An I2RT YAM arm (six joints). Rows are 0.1 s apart.
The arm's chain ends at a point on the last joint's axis. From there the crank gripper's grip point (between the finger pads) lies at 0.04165 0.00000 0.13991 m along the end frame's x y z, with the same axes.
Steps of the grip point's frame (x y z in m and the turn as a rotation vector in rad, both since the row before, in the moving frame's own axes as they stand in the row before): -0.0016 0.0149 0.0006 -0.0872 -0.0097 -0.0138; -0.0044 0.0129 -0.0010 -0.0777 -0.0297 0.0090; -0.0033 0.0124 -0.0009 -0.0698 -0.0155 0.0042; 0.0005 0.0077 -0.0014 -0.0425 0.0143 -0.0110; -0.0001 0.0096 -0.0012 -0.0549 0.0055 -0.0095
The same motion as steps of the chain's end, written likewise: -0.0003 0.0033 0.0007 -0.0872 -0.0097 -0.0138; -0.0002 0.0016 -0.0017 -0.0777 -0.0297 0.0090; -0.0011 0.0024 -0.0012 -0.0698 -0.0155 0.0042; -0.0015 0.0022 -0.0007 -0.0425 0.0143 -0.0110; -0.0009 0.0023 -0.0008 -0.0549 0.0055 -0.0095
